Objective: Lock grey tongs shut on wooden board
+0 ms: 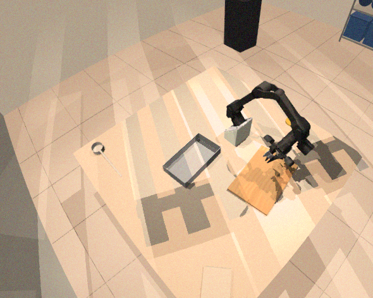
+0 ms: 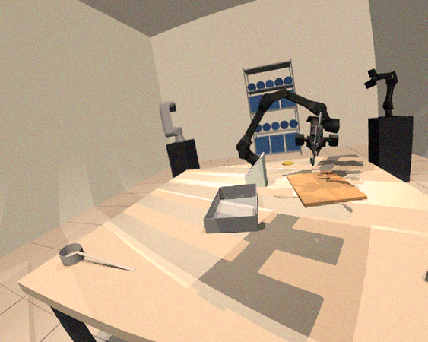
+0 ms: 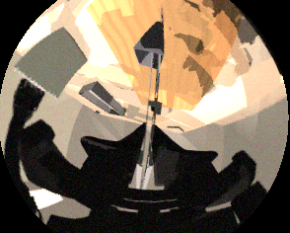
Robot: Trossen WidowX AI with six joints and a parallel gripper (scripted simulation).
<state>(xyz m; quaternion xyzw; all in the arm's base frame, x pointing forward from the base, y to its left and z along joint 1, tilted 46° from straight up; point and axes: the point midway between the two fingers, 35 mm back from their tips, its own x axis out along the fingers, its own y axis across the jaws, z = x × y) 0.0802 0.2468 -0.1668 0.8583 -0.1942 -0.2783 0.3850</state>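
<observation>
The wooden board is 14 cm below my gripper tip, 2 cm to the left of it and 1 cm behind it. The rest, counted from my gripper tip: roasting tin: 32 cm to the right, 22 cm ahead, 12 cm below.
</observation>
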